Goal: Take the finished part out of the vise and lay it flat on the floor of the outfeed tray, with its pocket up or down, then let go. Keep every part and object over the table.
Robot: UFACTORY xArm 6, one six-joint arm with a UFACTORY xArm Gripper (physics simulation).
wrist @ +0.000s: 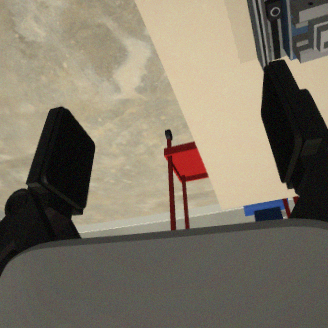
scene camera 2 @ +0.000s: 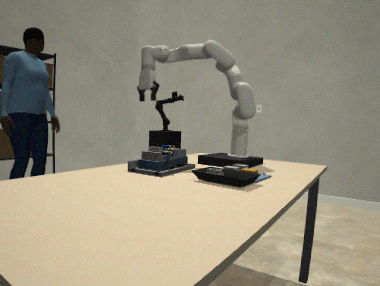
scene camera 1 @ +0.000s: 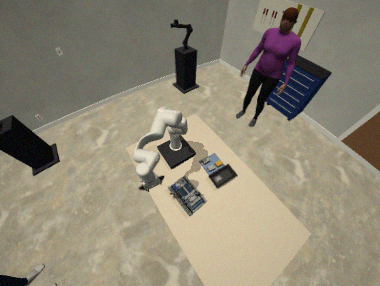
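Where they show: gripper, fingertip midpoint: (wrist: pixel 165 106) (scene camera 2: pixel 147 101) (scene camera 1: pixel 154 186); arm's base, origin of the base link: (scene camera 2: pixel 238 156) (scene camera 1: pixel 175 145).
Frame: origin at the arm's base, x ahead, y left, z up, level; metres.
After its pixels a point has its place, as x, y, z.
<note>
My gripper (scene camera 1: pixel 151 184) @(0.355, -0.396, 0.300) (scene camera 2: pixel 148 99) @(0.355, -0.396, 0.300) (wrist: pixel 165 106) @(0.355, -0.396, 0.300) is open and empty. It hangs high, by the table's long edge, to the side of the vise. The blue and grey vise (scene camera 1: pixel 186 195) @(0.468, -0.218, 0.018) (scene camera 2: pixel 161 161) @(0.555, -0.141, 0.017) stands on the table; part of it shows at the upper right of the wrist view (wrist: pixel 306 31) @(0.539, -0.222, 0.019). The finished part cannot be told apart from the vise's jaws. The black outfeed tray (scene camera 1: pixel 228 181) @(0.589, 0.149, -0.006) (scene camera 2: pixel 220 177) @(0.590, 0.162, -0.008) stands beside the vise, with a small grey piece (scene camera 1: pixel 218 177) @(0.511, 0.112, -0.006) inside.
A blue mat (scene camera 1: pixel 213 157) @(0.322, 0.230, -0.033) (scene camera 2: pixel 264 177) @(0.359, 0.265, -0.033) with grey blocks and a yellow block (scene camera 1: pixel 218 163) @(0.410, 0.205, 0.003) (scene camera 2: pixel 250 171) @(0.430, 0.224, -0.001) adjoins the tray. The robot's black base plate (scene camera 1: pixel 176 156) @(0.108, -0.067, 0.004) (scene camera 2: pixel 230 160) @(0.184, 0.029, -0.001) is behind. A red cart (wrist: pixel 189 162) stands past the table (scene camera 1: pixel 240 225) @(0.920, -0.017, -0.041) (scene camera 2: pixel 125 210) @(1.008, 0.085, -0.041) (wrist: pixel 200 75) @(0.608, -0.409, -0.042).
</note>
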